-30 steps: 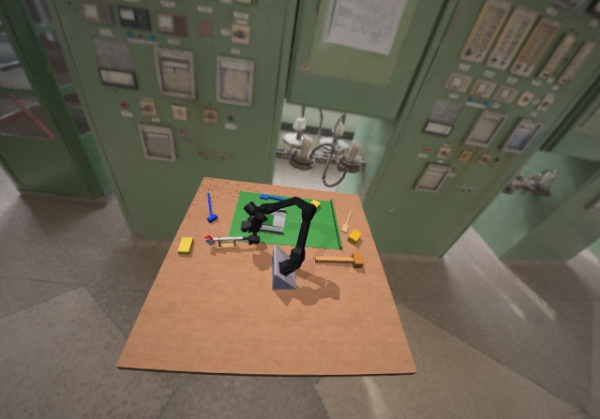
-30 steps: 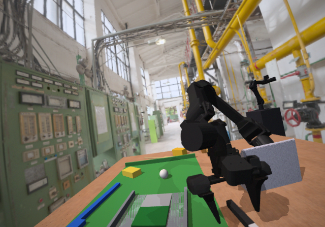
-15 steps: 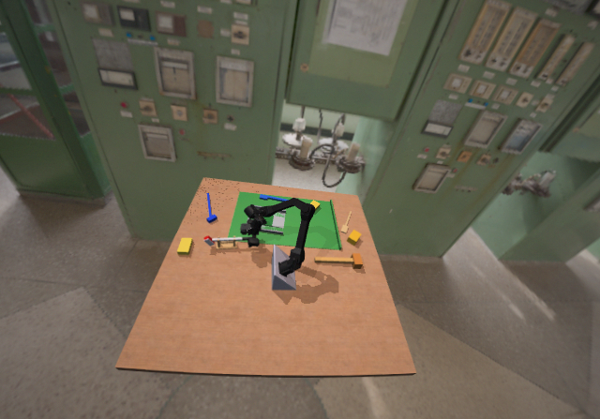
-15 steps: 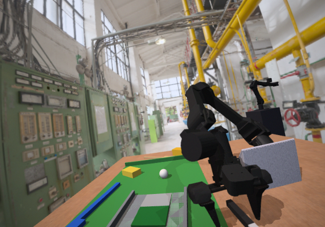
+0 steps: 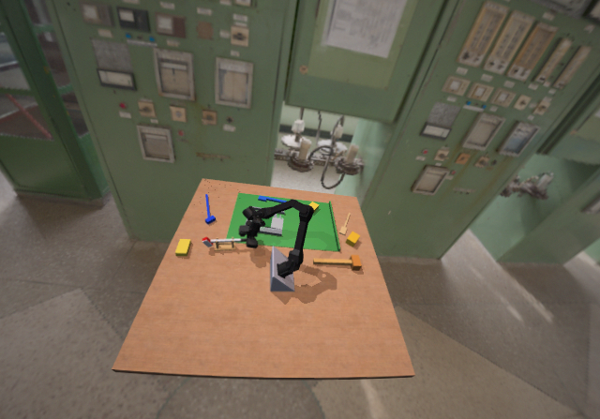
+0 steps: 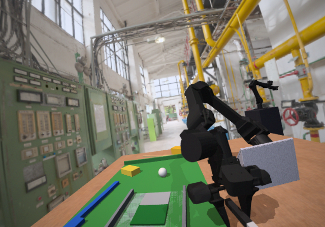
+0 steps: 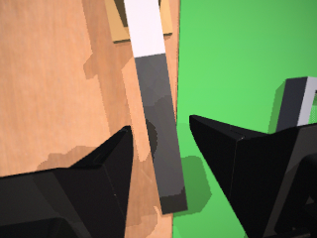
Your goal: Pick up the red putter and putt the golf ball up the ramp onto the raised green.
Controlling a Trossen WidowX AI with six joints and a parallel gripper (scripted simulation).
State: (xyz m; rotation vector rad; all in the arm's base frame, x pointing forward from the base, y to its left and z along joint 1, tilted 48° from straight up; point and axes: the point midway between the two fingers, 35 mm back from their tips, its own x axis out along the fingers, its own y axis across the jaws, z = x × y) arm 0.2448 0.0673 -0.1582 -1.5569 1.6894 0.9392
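Now: the red putter 1 cm behind my gripper tip, 11 cm to the left of it and 3 cm above it. Also, from my gripper tip: wooden stand 1 cm behind, 13 cm to the left; green mat 22 cm ahead, 26 cm to the right, 3 cm below; white golf ball 15 cm ahead, 37 cm to the right.
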